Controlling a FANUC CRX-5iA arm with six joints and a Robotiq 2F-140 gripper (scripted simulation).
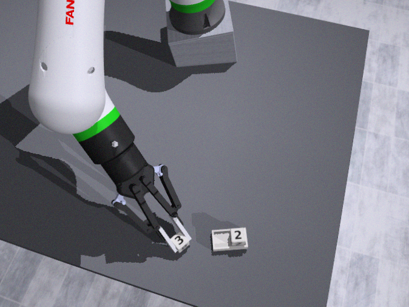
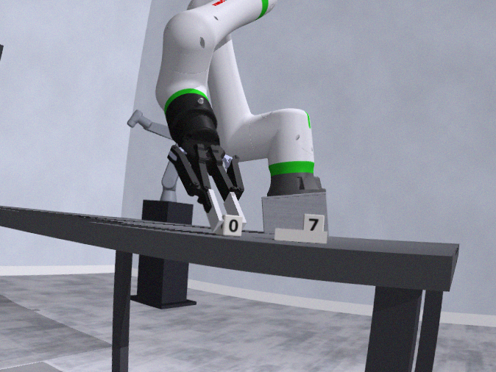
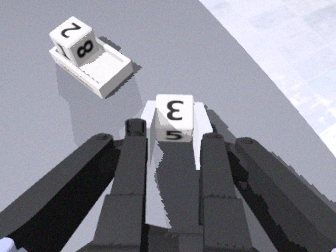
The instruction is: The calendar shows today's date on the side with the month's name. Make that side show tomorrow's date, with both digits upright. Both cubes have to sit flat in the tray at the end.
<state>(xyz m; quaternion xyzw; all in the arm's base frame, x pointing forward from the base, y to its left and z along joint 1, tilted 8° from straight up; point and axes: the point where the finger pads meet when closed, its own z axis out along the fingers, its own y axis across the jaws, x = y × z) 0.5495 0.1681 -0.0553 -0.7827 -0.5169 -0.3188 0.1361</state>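
My hand is 20 mm to the right of the cube, 20 mm above it and 10 mm short of it. Also, from my hand: tray (110 mm to the left, 40 mm behind, 30 mm below).
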